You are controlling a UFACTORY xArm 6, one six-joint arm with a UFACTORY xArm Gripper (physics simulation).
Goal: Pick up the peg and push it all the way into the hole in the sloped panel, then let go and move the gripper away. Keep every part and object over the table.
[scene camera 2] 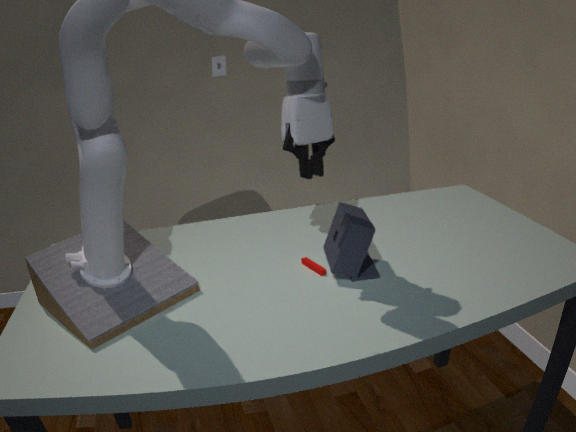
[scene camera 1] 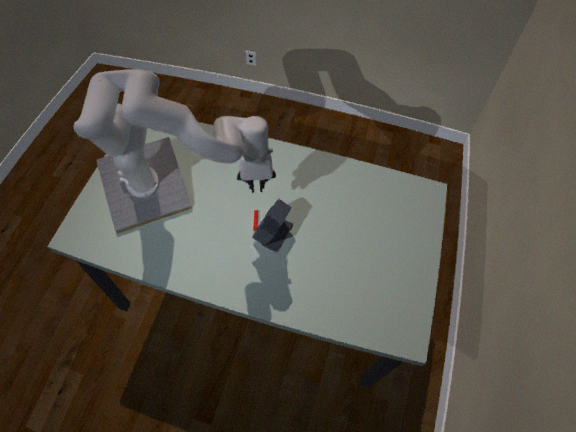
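Where they show: gripper, fingertip midpoint: (scene camera 2: 311, 176) (scene camera 1: 256, 189); arm's base, origin of the base link: (scene camera 2: 105, 269) (scene camera 1: 142, 182).
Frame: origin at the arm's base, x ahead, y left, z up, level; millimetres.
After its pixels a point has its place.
The red peg (scene camera 1: 256, 220) @(x 449, y -92, z -58 mm) (scene camera 2: 313, 266) @(x 441, y -97, z -60 mm) lies flat on the table, just beside the dark grey sloped panel (scene camera 1: 273, 221) @(x 517, y -155, z 49 mm) (scene camera 2: 351, 242) @(x 480, y -187, z 17 mm), with a small gap between them in the scene camera 2 view. The panel leans on its base, and its small dark hole (scene camera 2: 336, 236) @(x 490, y -113, z 2 mm) shows on the face toward the peg's side. My gripper (scene camera 1: 257, 191) @(x 455, y -84, z 130 mm) (scene camera 2: 312, 176) @(x 455, y -84, z 130 mm) hangs in the air, well above the table, pointing down. Its black fingers stand a narrow gap apart, with nothing between them. It is apart from both peg and panel.
The arm's base stands on a wedge-shaped wooden block (scene camera 1: 172, 172) @(x 108, y 55, z 0 mm) (scene camera 2: 165, 285) @(x 125, y -62, z -38 mm) at the table's left. The pale green table (scene camera 1: 350, 240) @(x 798, y -137, z -70 mm) (scene camera 2: 270, 320) @(x 279, y -235, z -70 mm) has its far edge near the wall. Shadows of the arm fall across the table.
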